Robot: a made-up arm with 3 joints. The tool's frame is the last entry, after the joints.
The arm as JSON. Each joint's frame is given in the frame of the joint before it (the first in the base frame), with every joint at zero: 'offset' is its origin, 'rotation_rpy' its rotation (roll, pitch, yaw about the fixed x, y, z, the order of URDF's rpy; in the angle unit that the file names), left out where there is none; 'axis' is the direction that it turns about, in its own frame. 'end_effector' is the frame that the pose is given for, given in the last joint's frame.
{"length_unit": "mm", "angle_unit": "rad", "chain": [
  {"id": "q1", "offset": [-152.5, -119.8, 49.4], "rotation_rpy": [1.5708, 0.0, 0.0], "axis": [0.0, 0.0, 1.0]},
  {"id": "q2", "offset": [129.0, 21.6, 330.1], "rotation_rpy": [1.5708, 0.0, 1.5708], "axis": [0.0, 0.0, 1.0]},
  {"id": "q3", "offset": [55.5, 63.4, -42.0], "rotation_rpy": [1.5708, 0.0, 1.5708], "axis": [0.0, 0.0, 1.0]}
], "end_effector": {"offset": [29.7, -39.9, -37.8], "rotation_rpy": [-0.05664, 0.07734, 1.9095]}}
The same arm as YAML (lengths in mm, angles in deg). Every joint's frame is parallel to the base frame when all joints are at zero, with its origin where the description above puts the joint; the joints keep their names.
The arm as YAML. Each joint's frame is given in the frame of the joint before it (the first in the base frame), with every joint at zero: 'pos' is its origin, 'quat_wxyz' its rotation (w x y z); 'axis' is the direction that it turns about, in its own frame. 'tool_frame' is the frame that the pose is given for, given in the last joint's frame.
length_unit: mm
angle_unit: deg
joints:
  - joint: q1
    pos: [-152.5, -119.8, 49.4]
    quat_wxyz: [1.0, 0.0, 0.0, 0.0]
    axis: [0.0, -1.0, 0.0]
  - joint: q2
    pos: [129.0, -330.1, 21.6]
    quat_wxyz: [1.0, 0.0, 0.0, 0.0]
    axis: [1.0, 0.0, 0.0]
  - joint: q3
    pos: [-42.0, -63.4, 55.5]
    quat_wxyz: [1.0, 0.0, 0.0, 0.0]
    axis: [0.0, 0.0, 1.0]
tool_frame:
  pos: [-39.9, -29.7, -37.8]
  quat_wxyz: [0.984378, -0.034401, 0.033319, 0.169431]

